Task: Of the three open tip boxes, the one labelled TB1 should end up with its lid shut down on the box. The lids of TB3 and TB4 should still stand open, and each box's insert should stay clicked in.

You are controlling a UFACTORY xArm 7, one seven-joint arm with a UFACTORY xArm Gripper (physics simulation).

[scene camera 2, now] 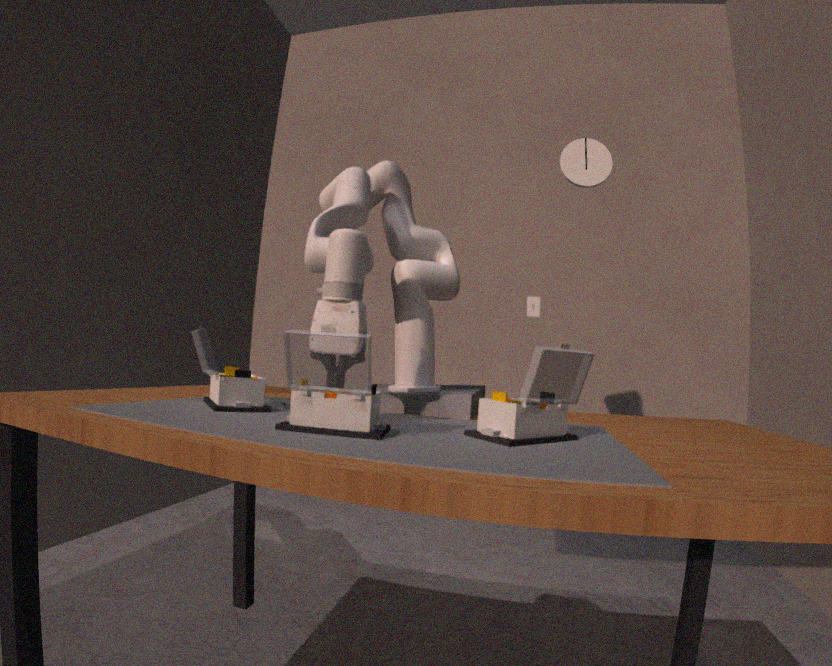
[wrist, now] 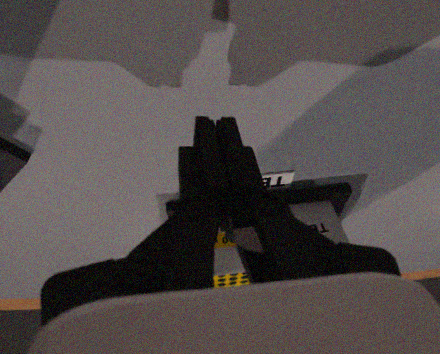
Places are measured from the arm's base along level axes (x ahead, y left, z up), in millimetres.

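Pixels of known places: gripper, fingertip midpoint: (wrist: 210, 142); arm's base, link origin: (scene camera 2: 414, 390).
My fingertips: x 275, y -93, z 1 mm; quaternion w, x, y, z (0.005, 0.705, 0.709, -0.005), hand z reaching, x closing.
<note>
Ahead of a thing's pixels: the offset from my fingertips to its top centre. "spot": to the spot under its first point. Level surfaces: height alone.
Three white tip boxes stand with lids open in the scene view: a left box @(22 mm ahead, 189 mm right, 21 mm up) (scene camera 2: 237, 392), a middle box @(131 mm ahead, 62 mm left, 21 mm up) (scene camera 2: 333, 412) and a right box @(39 mm ahead, 336 mm left, 21 mm up) (scene camera 2: 521, 420). The left lid @(spot: 124 mm ahead, 210 mm right, 57 mm up) (scene camera 2: 203, 352), clear middle lid @(spot: 223 mm ahead, 38 mm left, 58 mm up) (scene camera 2: 301, 361) and right lid @(spot: 108 mm ahead, 393 mm left, 61 mm up) (scene camera 2: 559, 375) stand up. Yellow or orange insert parts show at each box; their seating is unclear. My gripper (scene camera 2: 335, 386) (wrist: 210, 142) is shut and empty, behind the middle lid in the scene view. In the wrist view its fingers hide much of a box with a partly covered label @(spot: 73 mm ahead, 69 mm left, 43 mm down) (wrist: 281, 179) and a yellow insert @(143 mm ahead, 64 mm left, 30 mm up) (wrist: 231, 280). The box numbers are unreadable.
The boxes stand on black bases on a grey-blue mat @(45 mm down) (scene camera 2: 430, 458) over a wooden table @(48 mm down) (scene camera 2: 721, 458). Part of another dark-edged object @(spot: 43 mm ahead, 112 mm right, 41 mm down) (wrist: 15, 150) shows at the left of the wrist view. The arm's base stands behind the boxes.
</note>
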